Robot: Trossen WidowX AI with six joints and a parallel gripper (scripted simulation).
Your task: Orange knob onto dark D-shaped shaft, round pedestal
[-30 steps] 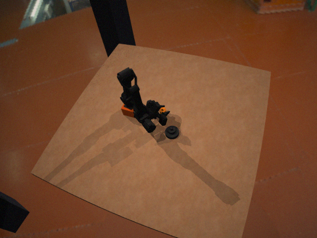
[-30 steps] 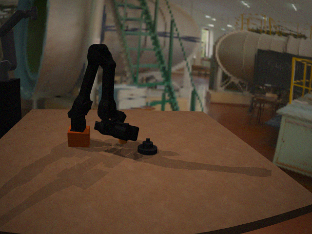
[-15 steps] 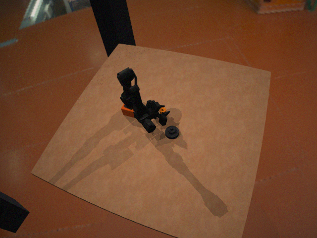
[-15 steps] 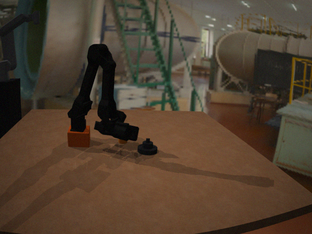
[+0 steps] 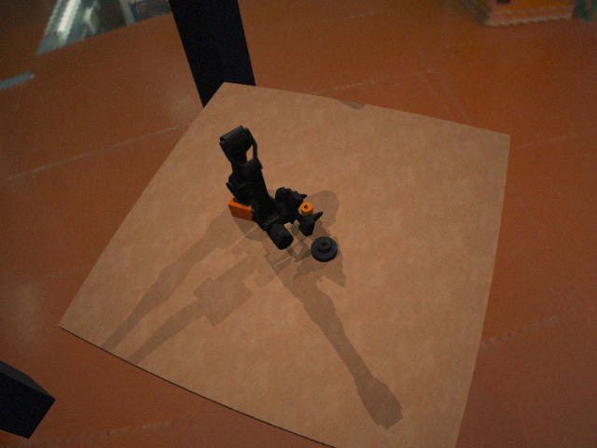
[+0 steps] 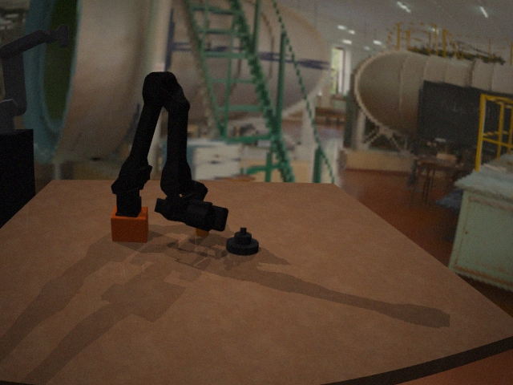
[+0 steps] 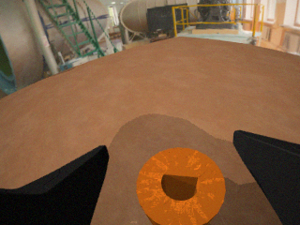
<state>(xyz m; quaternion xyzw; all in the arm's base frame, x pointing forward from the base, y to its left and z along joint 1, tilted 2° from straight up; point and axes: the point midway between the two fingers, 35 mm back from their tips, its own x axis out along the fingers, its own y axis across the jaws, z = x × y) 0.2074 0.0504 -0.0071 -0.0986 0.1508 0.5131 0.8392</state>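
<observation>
Now: gripper tip 3 cm to the left of the orange knob, 2 cm above it and 1 cm past it. The rest, counted from my gripper tip: dark round pedestal 13 cm to the right, 10 cm ahead, 2 cm below.
</observation>
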